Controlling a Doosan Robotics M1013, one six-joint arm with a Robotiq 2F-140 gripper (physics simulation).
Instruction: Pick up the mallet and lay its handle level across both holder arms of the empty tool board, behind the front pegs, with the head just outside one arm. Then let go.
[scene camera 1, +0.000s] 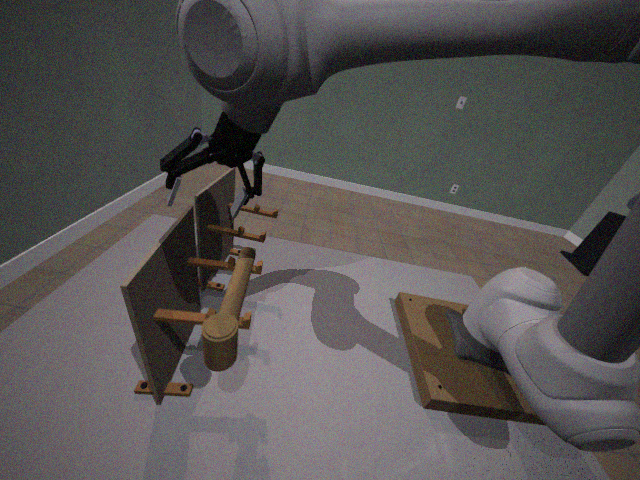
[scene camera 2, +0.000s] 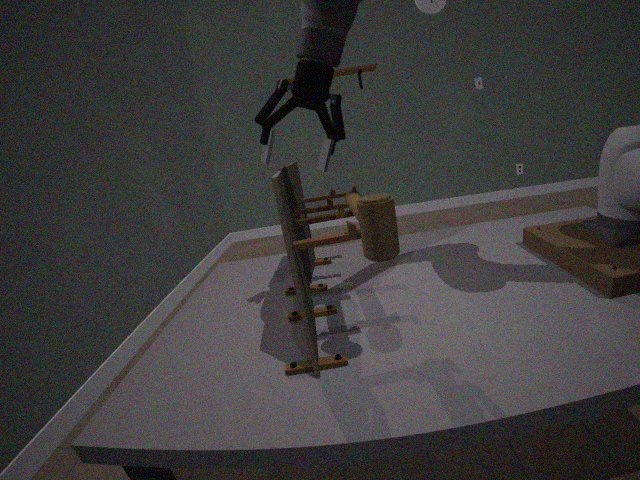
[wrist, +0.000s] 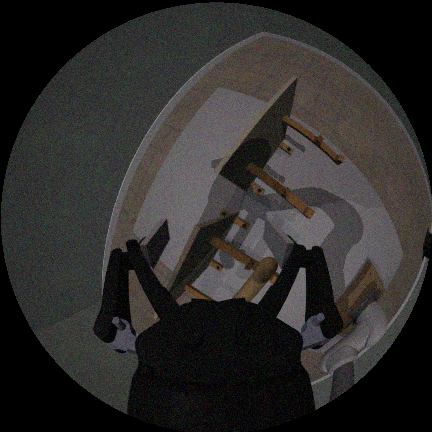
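Where they show: gripper, fingertip midpoint: (scene camera 1: 203, 208) (scene camera 2: 294, 166) (wrist: 215, 228); arm's base, origin of the base link: (scene camera 1: 478, 341) (scene camera 2: 626, 232) (wrist: 362, 307).
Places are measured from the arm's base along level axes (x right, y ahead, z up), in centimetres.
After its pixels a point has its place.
The wooden mallet (scene camera 1: 236, 291) {x -31.2, y 64.5, z 21.6 cm} (scene camera 2: 379, 227) {x -42.9, y 61.6, z 20.5 cm} (wrist: 255, 281) {x -21.7, y 68.3, z 21.5 cm} lies with its handle across both arms of the near tool board (scene camera 1: 147, 304) {x -39.9, y 75.2, z 21.8 cm} (scene camera 2: 295, 268) {x -43.1, y 74.4, z 15.6 cm} (wrist: 202, 255) {x -28.6, y 78.8, z 17.3 cm}, between the inner pegs and the raised front ends. Its round head hangs just outside the nearest arm. The far tool board (scene camera 1: 209, 209) {x -7.1, y 86.2, z 21.3 cm} (wrist: 272, 130) {x 1.6, y 87.6, z 17.0 cm} stands beyond it; its two arms bear nothing. My gripper (scene camera 1: 205, 205) {x -18.0, y 80.1, z 28.3 cm} (scene camera 2: 295, 164) {x -18.0, y 80.1, z 28.3 cm} (wrist: 215, 228) {x -18.0, y 80.1, z 28.3 cm} is open and empty, above the boards in scene camera 2, apart from the mallet. In the wrist view its body hides the mallet's head.
The robot's base stands on a wooden block (scene camera 1: 431, 372) {x -16.7, y 16.8, z 0.1 cm} (scene camera 2: 568, 253) {x -9.4, y 20.5, z -0.1 cm} to the right of the boards. Both boards stand upright on the pale table (scene camera 1: 320, 423) {x -35.3, y 41.5, z -4.8 cm} (scene camera 2: 206, 403) {x -51.4, y 92.4, z -4.8 cm}, on small wooden feet. A wooden bar (scene camera 2: 361, 68) shows behind the gripper in scene camera 2.
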